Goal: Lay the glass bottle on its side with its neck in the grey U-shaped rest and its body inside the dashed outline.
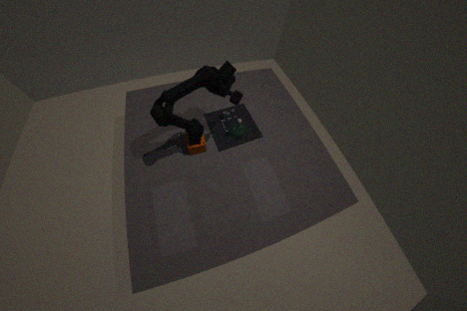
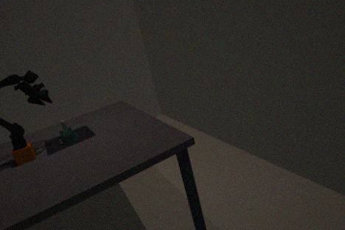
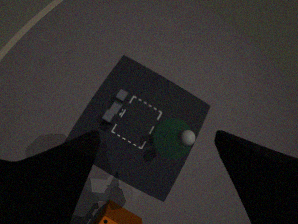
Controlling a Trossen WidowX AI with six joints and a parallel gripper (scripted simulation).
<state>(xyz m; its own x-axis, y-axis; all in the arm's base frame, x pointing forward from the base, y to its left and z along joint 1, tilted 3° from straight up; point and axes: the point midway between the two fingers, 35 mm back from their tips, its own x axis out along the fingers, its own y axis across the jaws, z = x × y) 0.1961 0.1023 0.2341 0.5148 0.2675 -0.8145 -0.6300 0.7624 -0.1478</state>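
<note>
Right now my gripper tip is 50 mm short of the glass bottle, 60 mm to the left of it and 190 mm above it. From my gripper tip the other things lie so: dark mat (40 mm ahead, 20 mm to the left, 280 mm below).
</note>
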